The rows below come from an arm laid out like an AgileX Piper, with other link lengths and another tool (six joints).
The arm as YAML. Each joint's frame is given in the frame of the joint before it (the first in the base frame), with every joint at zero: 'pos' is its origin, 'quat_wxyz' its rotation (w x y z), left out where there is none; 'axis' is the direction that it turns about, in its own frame. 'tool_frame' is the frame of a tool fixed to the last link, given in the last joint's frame.
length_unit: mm
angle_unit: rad
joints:
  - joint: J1
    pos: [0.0, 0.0, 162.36]
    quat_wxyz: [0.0, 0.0, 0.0, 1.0]
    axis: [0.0, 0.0, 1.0]
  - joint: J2
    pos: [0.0, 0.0, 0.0]
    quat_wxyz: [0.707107, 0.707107, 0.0, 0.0]
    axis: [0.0, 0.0, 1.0]
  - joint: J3
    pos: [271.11, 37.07, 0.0]
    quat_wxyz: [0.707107, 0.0, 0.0, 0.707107]
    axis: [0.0, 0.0, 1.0]
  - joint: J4
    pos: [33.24, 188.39, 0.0]
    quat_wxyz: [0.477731, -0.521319, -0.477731, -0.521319]
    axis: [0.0, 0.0, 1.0]
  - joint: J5
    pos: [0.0, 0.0, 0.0]
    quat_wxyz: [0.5, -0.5, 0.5, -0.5]
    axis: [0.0, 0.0, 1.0]
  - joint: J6
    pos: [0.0, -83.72, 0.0]
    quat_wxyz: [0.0, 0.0, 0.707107, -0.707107]
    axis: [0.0, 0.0, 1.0]
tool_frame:
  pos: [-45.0, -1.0, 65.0]
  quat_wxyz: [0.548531, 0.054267, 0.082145, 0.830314]
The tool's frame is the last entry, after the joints.
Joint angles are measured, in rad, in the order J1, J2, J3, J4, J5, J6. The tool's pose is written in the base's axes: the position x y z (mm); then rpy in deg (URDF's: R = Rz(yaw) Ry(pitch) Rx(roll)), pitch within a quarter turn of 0, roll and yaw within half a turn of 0. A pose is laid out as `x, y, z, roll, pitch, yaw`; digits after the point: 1 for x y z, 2 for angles.
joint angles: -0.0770 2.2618 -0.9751 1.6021 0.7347 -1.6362
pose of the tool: 294.4, 77.2, 56.9, -157.75, 45.85, -102.63
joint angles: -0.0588 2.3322 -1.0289 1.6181 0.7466 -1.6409
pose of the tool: 301.9, 83.8, 42.4, -159.00, 46.61, -102.93
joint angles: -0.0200 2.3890 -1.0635 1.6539 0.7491 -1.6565
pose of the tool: 304.9, 96.5, 29.2, -160.10, 47.05, -102.78
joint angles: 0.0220 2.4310 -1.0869 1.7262 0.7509 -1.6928
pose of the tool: 308.9, 110.8, 19.7, -159.84, 47.88, -102.69
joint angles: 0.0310 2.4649 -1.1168 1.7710 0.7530 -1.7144
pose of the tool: 316.2, 114.5, 12.5, -159.11, 48.50, -103.23
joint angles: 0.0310 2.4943 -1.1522 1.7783 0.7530 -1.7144
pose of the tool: 322.8, 114.9, 6.3, -158.66, 48.71, -103.29
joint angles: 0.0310 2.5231 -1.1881 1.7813 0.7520 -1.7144
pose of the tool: 328.9, 115.0, 0.0, -158.08, 48.81, -103.03
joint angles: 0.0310 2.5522 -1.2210 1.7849 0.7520 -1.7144
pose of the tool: 333.9, 115.3, -6.6, -157.79, 48.93, -103.01
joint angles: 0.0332 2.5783 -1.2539 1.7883 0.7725 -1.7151
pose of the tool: 338.7, 118.5, -10.3, -157.23, 50.20, -102.24
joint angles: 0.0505 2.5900 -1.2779 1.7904 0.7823 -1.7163
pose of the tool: 341.5, 125.6, -11.0, -156.09, 50.92, -100.26
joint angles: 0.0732 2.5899 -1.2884 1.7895 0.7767 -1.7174
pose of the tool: 341.6, 132.9, -10.6, -155.08, 50.72, -98.19
